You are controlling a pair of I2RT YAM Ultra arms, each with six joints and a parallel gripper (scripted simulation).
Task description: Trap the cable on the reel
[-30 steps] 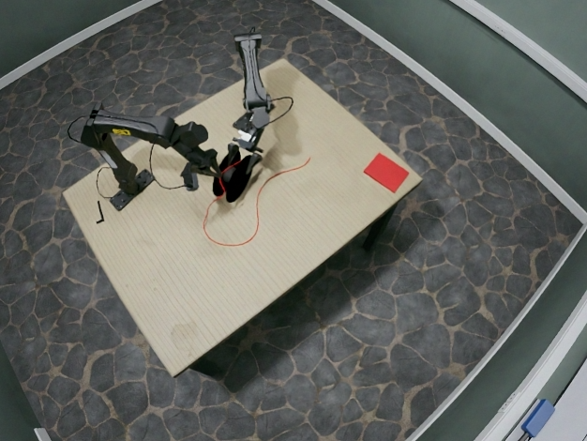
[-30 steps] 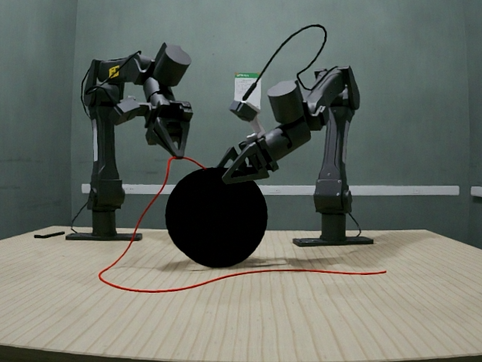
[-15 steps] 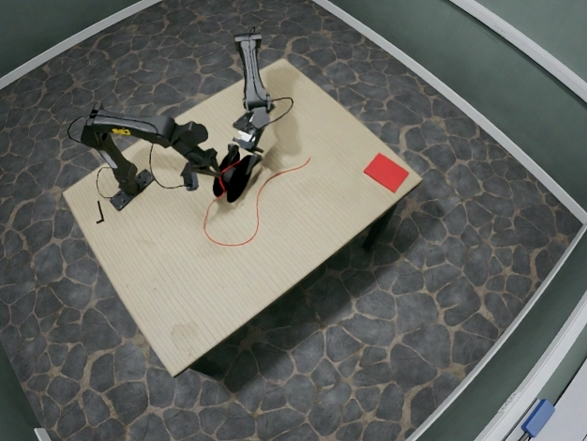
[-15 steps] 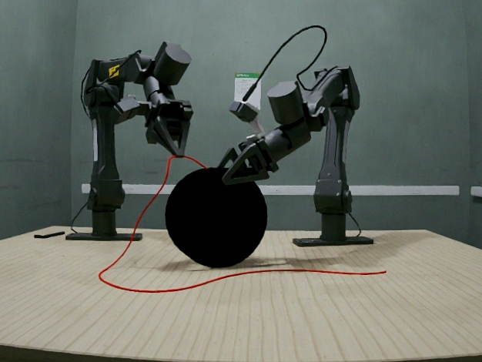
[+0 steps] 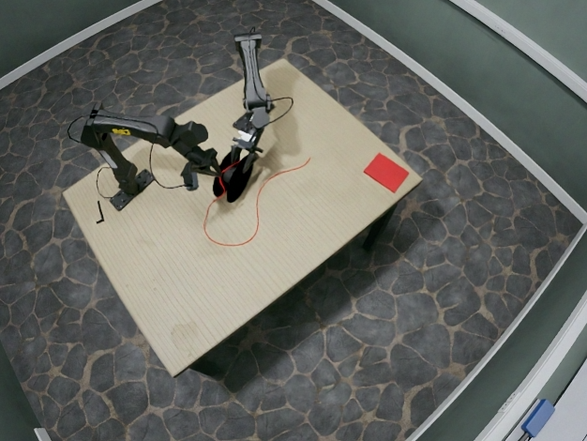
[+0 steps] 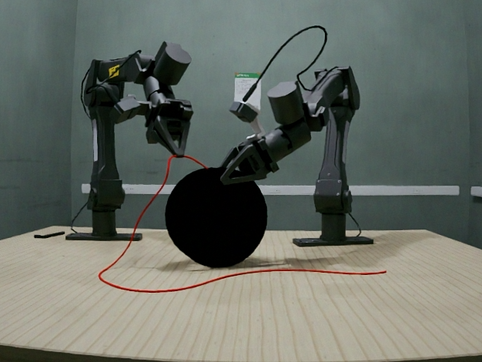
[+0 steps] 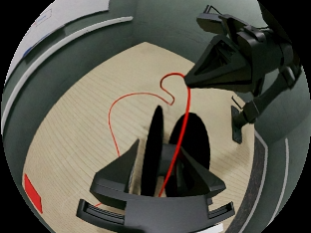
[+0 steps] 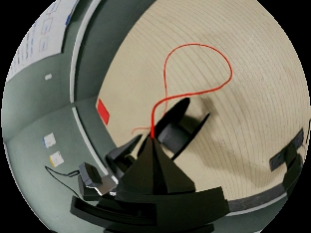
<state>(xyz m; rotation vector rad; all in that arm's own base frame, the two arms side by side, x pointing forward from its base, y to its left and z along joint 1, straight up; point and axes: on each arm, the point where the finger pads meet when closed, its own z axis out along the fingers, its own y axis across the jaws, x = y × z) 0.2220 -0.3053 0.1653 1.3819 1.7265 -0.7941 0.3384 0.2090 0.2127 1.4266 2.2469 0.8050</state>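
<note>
The black reel lies 120 mm below my right hand, 70 mm to the left of it and 40 mm behind it. From my right hand the other things lie so: flat red square (580 mm to the left, 260 mm ahead, 210 mm below); then small black hex key (440 mm to the right, 270 mm behind, 210 mm below).
Right now the black reel is 2 cm behind my left hand, 1 cm to the right of it and 7 cm below it. From my left hand the other things lie so: flat red square (27 cm ahead, 50 cm to the left, 16 cm below); small black hex key (26 cm behind, 51 cm to the right, 16 cm below).
</note>
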